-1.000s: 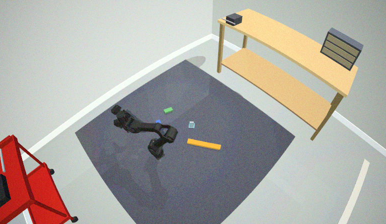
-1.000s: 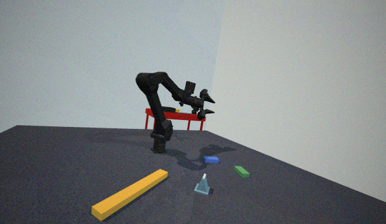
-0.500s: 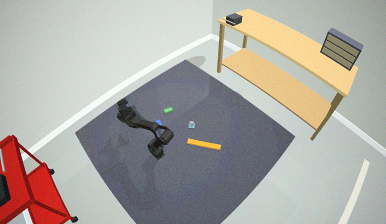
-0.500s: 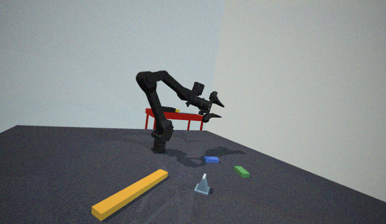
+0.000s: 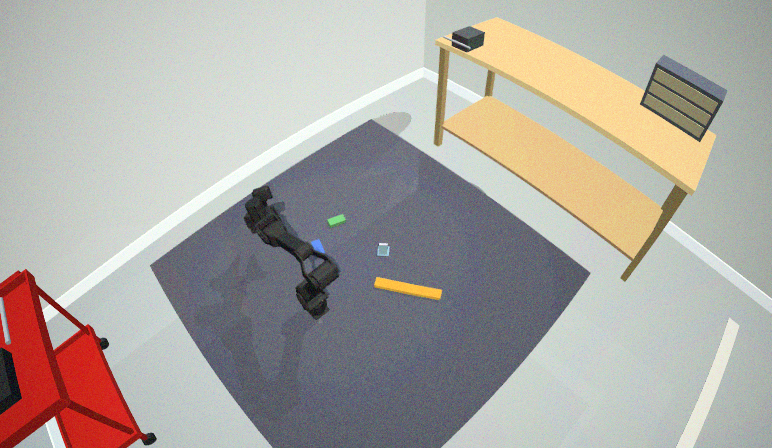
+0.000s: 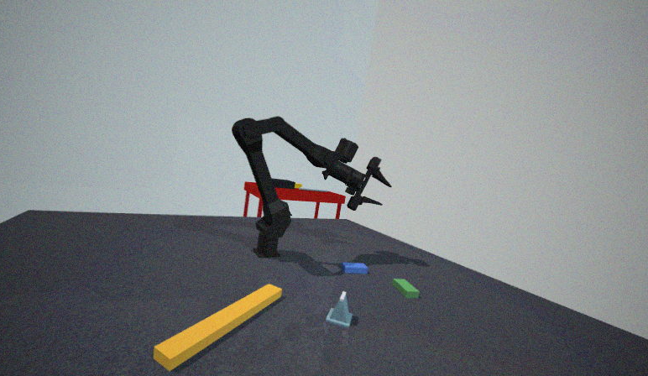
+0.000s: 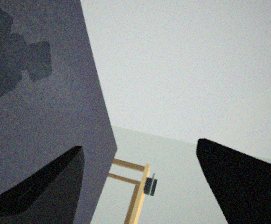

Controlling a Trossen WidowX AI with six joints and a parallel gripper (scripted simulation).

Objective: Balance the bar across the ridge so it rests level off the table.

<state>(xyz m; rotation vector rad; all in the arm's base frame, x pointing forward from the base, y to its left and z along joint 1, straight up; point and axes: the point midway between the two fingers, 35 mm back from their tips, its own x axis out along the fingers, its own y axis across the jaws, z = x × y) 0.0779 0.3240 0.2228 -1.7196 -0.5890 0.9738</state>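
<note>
My gripper tip is 510 mm to the left of the yellow bar, 200 mm above it and 190 mm short of it. Also, from my gripper tip: blue block: 200 mm below, 150 mm to the right, 70 mm ahead; then green block: 200 mm below, 200 mm ahead, 100 mm to the right.
</note>
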